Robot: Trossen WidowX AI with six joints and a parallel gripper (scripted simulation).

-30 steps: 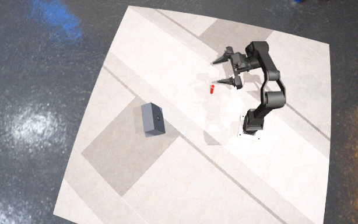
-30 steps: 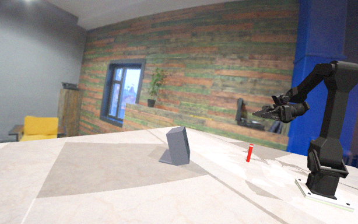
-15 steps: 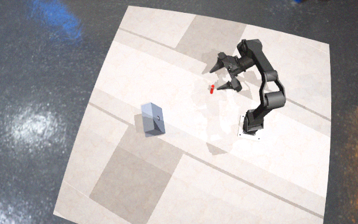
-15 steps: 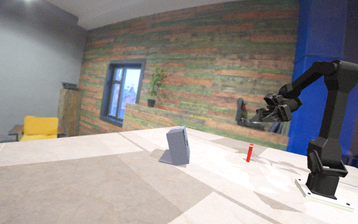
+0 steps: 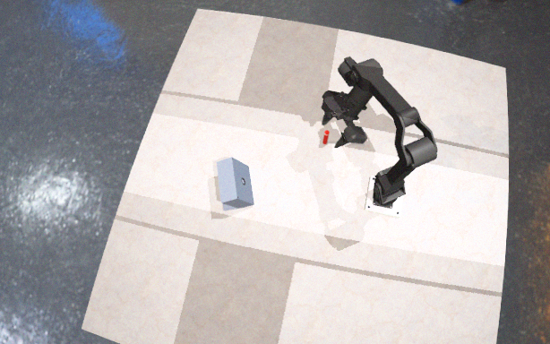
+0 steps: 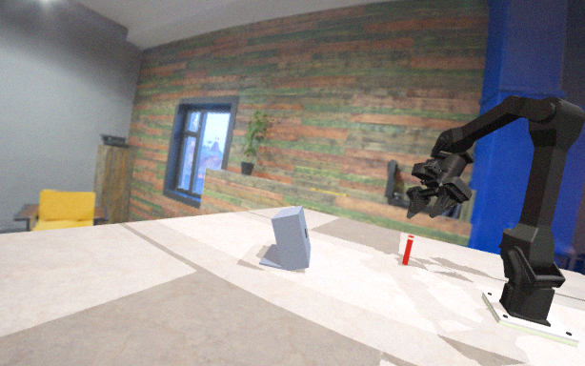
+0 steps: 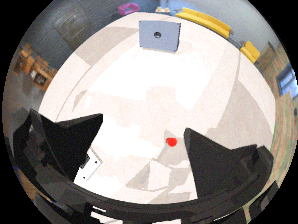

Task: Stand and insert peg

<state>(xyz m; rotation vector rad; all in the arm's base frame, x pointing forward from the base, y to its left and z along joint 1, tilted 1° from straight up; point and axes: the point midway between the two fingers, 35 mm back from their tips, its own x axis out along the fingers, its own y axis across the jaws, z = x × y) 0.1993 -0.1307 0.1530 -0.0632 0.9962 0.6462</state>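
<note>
The red peg is 8 cm below my gripper tip, 4 cm to the right of it and 1 cm ahead of it. Round my gripper tip: grey sloped panel 25 cm ahead, 18 cm to the left, 8 cm below; panel foot 27 cm ahead, 19 cm to the left, 14 cm below.
</note>
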